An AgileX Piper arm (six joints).
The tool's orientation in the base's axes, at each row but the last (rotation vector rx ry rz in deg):
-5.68 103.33 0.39
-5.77 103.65 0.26
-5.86 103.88 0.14
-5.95 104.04 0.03
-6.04 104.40 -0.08
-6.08 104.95 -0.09
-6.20 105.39 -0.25
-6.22 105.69 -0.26
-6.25 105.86 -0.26
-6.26 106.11 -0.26
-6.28 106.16 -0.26
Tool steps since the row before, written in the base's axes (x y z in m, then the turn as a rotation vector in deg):
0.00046 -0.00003 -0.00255 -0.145 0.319 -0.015
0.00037 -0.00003 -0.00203 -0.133 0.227 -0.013
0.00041 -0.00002 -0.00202 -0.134 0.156 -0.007
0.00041 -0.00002 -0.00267 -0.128 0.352 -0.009
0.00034 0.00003 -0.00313 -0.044 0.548 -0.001
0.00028 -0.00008 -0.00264 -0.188 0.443 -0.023
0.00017 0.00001 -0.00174 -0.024 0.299 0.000
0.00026 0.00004 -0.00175 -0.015 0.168 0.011
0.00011 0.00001 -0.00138 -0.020 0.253 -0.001
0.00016 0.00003 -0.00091 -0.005 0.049 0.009
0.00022 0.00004 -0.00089 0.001 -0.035 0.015
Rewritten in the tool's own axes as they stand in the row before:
0.00237 0.00006 0.00104 0.027 0.329 -0.119
0.00188 0.00005 0.00084 0.029 0.236 -0.113
0.00186 0.00006 0.00089 0.028 0.165 -0.119
0.00249 0.00010 0.00105 0.015 0.360 -0.102
0.00294 0.00018 0.00112 -0.028 0.549 -0.012
0.00248 0.00005 0.00095 0.038 0.456 -0.151
0.00163 0.00010 0.00063 -0.017 0.299 -0.007
0.00161 0.00013 0.00073 -0.019 0.168 -0.008
0.00129 0.00008 0.00049 -0.013 0.253 -0.005
0.00083 0.00007 0.00041 -0.011 0.049 -0.005
0.00079 0.00008 0.00046 -0.012 -0.036 -0.005

